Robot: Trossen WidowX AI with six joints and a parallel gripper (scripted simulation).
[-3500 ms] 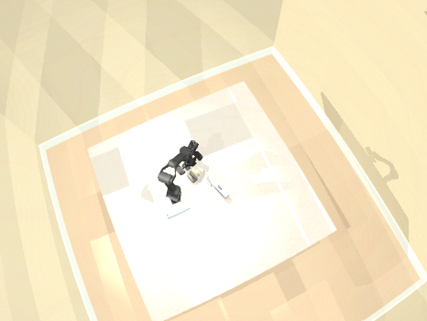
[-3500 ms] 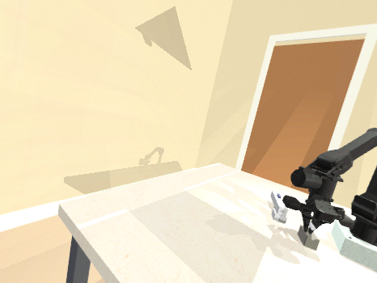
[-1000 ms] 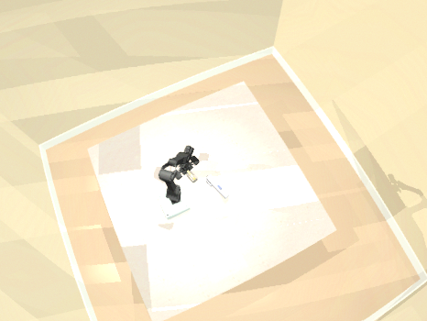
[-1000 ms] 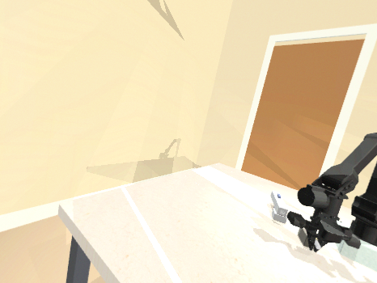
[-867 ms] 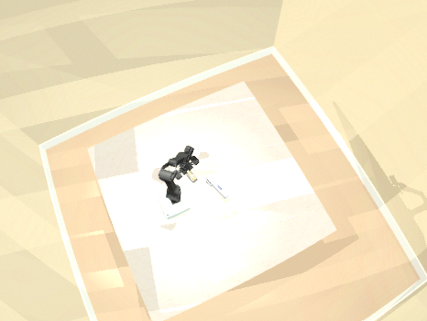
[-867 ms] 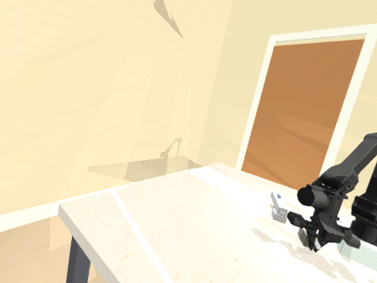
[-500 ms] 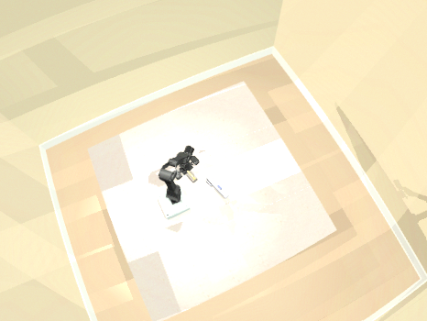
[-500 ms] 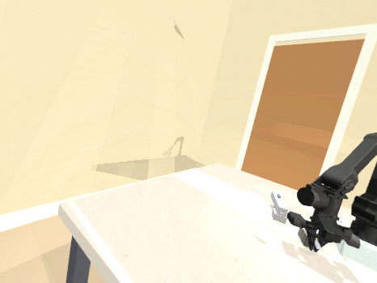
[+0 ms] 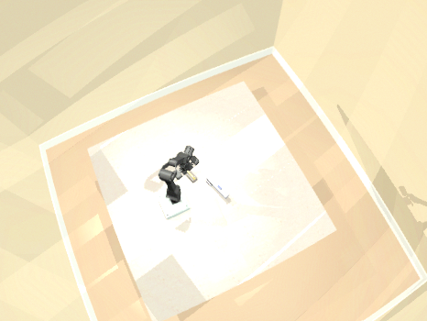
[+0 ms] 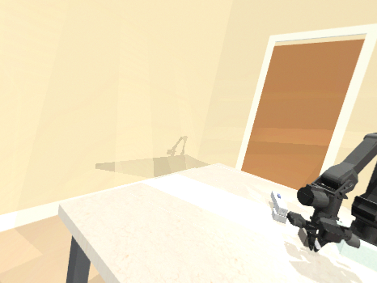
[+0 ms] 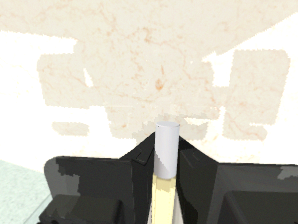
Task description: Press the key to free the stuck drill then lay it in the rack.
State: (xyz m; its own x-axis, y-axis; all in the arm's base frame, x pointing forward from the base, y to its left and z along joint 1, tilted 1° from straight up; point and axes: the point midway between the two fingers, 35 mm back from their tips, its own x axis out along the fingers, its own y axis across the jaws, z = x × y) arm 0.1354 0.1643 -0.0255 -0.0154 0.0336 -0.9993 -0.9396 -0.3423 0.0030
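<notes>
Right now the drill is 10 mm ahead of my gripper tip, 40 mm to the right of it and 40 mm above it. Round my gripper tip: grey rack (20 mm ahead, 50 mm to the right, 10 mm above); blue key (150 mm ahead, 210 mm to the right, 50 mm above).
</notes>
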